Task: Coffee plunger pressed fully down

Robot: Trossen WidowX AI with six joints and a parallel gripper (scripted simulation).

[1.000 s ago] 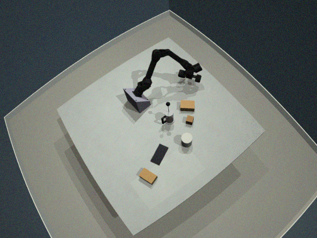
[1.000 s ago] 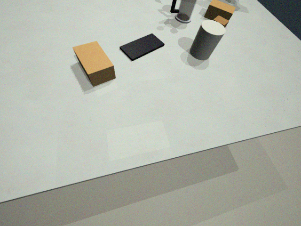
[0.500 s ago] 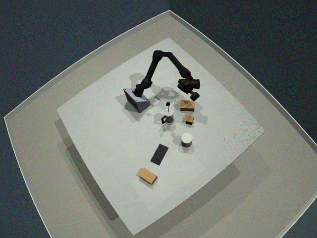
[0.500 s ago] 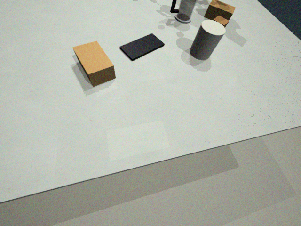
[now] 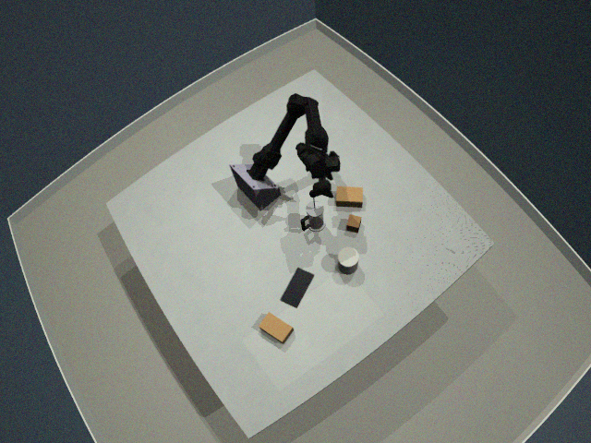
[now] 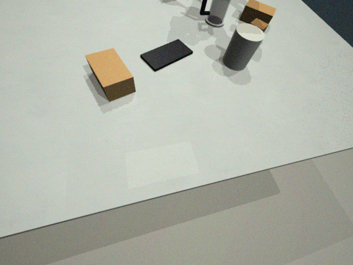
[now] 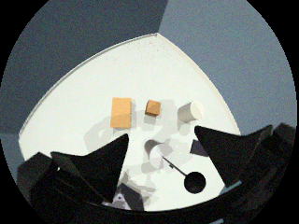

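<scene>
My gripper tip is 1 cm past the coffee press, 9 cm to the left of it and 11 cm above it. The rest, counted from my gripper tip: orange cube (9 cm ahead, 4 cm to the left, 21 cm below).
</scene>
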